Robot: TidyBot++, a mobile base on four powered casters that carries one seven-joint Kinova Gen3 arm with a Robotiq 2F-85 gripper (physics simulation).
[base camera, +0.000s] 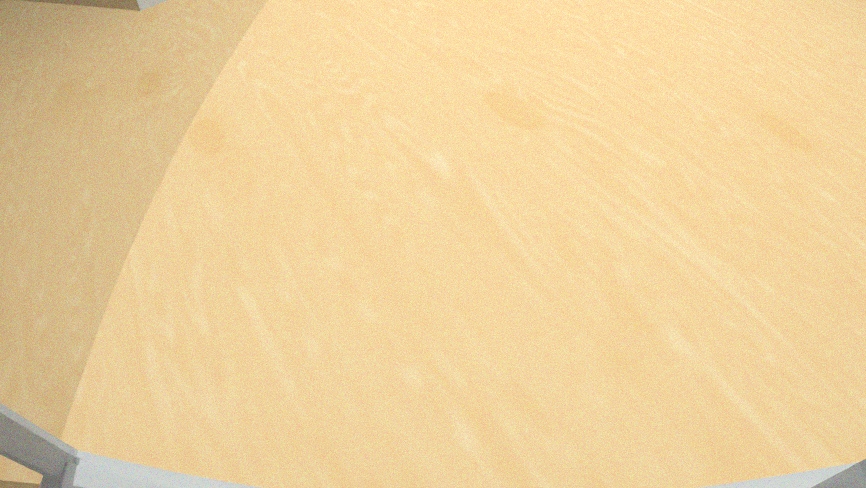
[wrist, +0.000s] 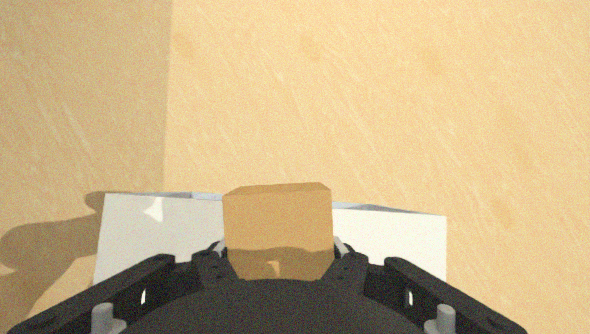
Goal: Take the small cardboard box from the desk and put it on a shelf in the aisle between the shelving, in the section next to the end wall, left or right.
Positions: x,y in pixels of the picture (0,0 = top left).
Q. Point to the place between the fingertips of the gripper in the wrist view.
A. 282,249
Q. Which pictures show the small cardboard box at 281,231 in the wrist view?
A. The wrist view only.
